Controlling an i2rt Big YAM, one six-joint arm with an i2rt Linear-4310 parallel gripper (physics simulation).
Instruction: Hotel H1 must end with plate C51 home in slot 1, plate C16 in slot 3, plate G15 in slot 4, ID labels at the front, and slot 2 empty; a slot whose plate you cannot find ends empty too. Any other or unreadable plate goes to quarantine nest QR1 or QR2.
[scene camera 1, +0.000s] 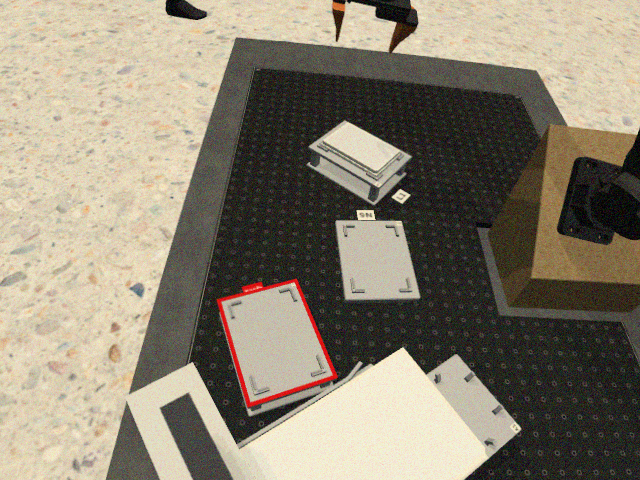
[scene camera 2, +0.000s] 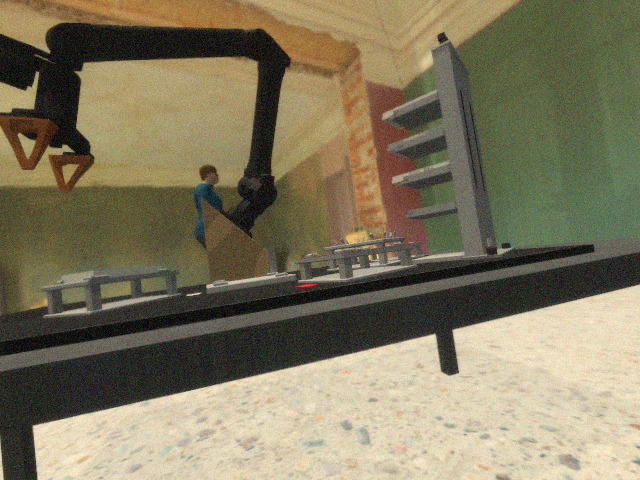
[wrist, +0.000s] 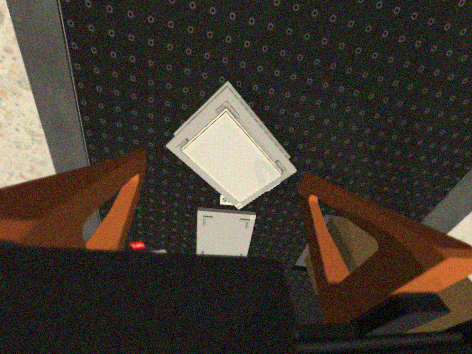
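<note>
A pale, lidded-looking plate lies on a raised grey stand beside the L1 tag; no ID on it is readable. My gripper is open and empty, high above the table's far end; in the wrist view the plate shows between and beyond its fingertips. The hotel is a grey upright with several shelves. Seen from above, its pale top hides what lies below. A red-bordered raised nest bears no plate; its red tag is too small to read.
A low grey nest with the N6 tag bears no plate. Another grey nest with corner pegs is partly under the hotel. The arm stands on a brown block. A person stands behind the table.
</note>
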